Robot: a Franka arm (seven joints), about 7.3 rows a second.
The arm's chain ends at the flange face. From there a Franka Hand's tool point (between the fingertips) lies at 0.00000 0.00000 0.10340 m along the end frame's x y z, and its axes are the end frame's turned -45 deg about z.
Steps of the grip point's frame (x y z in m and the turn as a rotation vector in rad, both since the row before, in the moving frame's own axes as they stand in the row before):
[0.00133 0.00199 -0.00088 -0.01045 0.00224 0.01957]
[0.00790 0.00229 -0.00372 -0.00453 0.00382 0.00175]
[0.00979 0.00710 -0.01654 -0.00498 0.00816 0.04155]
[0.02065 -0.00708 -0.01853 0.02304 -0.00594 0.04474]
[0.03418 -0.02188 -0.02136 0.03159 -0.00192 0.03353]
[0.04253 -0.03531 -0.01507 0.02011 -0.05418 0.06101]
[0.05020 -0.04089 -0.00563 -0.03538 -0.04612 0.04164]
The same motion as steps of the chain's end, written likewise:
[0.00143 -0.00014 -0.00087 -0.00581 0.00897 0.01957]
[0.00659 -0.00402 -0.00372 -0.00050 0.00590 0.00175]
[0.01098 -0.00169 -0.01654 0.00225 0.00929 0.04155]
[0.01169 -0.01831 -0.01850 0.01209 -0.02049 0.04474]
[0.01111 -0.03743 -0.02131 0.02098 -0.02370 0.03353]
[0.01061 -0.05736 -0.01490 -0.02409 -0.05253 0.06101]
[0.00749 -0.07035 -0.00546 -0.05763 -0.00759 0.04164]

